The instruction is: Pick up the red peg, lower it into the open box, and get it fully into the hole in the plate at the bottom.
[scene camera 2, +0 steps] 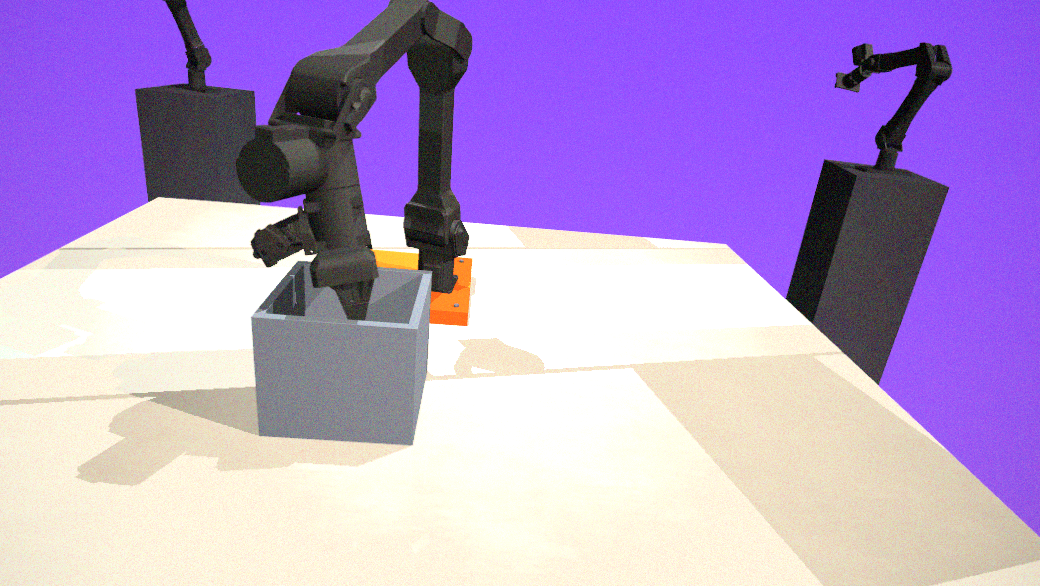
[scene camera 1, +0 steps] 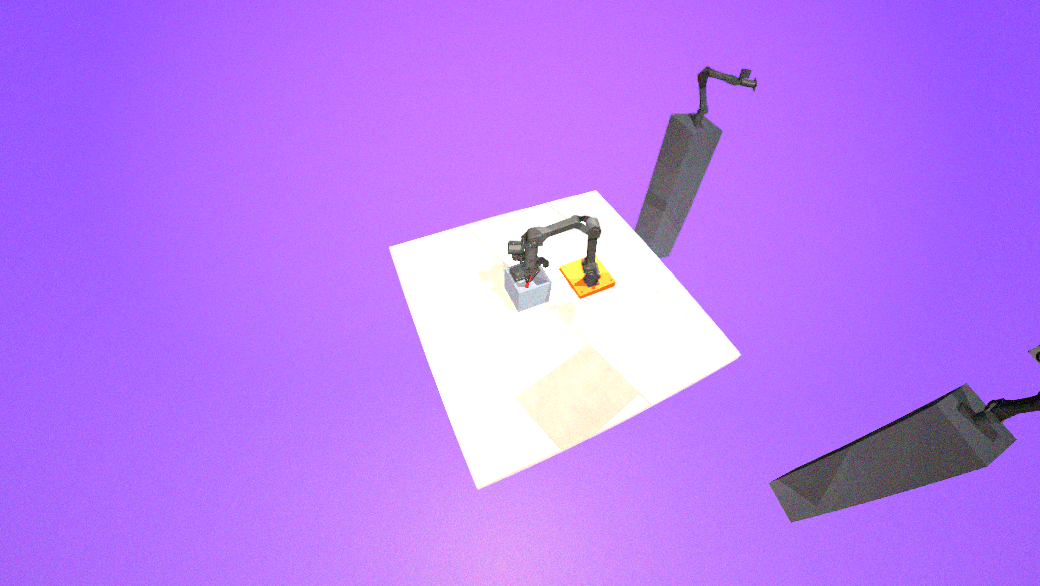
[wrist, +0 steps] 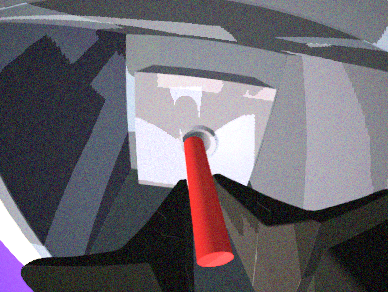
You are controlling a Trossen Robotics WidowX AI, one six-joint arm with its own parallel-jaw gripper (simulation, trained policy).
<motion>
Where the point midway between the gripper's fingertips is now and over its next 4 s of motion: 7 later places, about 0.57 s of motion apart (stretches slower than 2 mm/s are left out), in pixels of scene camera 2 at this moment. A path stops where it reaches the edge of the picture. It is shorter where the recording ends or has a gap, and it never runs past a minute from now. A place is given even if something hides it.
My gripper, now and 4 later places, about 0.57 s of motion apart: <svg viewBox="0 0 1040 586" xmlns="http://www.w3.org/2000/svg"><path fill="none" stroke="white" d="M358 327L359 338L361 336L350 335L345 332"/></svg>
</motion>
